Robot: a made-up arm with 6 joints.
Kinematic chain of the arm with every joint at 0, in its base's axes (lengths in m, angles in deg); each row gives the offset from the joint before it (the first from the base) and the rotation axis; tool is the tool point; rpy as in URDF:
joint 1: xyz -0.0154 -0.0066 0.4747 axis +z
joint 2: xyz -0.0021 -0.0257 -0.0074 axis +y
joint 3: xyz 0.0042 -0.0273 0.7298 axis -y
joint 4: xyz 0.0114 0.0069 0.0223 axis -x
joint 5: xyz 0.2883 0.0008 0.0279 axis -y
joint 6: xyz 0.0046 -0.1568 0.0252 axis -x
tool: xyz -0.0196 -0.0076 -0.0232 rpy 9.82 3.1 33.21
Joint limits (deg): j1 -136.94..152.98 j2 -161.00..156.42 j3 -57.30..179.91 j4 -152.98..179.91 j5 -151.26..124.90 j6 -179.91..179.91
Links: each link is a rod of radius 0.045 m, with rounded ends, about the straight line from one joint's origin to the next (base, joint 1, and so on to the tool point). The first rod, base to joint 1, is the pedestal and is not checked.
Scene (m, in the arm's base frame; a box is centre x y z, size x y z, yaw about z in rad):
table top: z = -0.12
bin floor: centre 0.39 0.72 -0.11 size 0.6 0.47 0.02 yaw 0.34
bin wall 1: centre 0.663 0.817 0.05 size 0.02 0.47 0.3 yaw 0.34
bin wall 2: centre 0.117 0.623 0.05 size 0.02 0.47 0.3 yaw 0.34
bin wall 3: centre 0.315 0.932 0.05 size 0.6 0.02 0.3 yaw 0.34
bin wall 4: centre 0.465 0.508 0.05 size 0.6 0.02 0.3 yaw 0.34
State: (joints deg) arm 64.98 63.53 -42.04 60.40 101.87 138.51
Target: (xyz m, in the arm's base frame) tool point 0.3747 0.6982 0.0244
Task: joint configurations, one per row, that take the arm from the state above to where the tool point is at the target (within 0.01 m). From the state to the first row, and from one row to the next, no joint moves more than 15 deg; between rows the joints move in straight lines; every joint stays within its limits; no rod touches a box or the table.
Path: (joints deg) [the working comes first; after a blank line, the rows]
Joints at the target: 68.43 100.83 -8.41 68.52 101.34 133.82
Straight joint move there: clear.

1: 66.13 75.96 -30.83 63.11 101.69 136.95
2: 67.28 88.40 -19.62 65.82 101.52 135.38
3: 68.43 100.83 -8.41 68.52 101.34 133.82

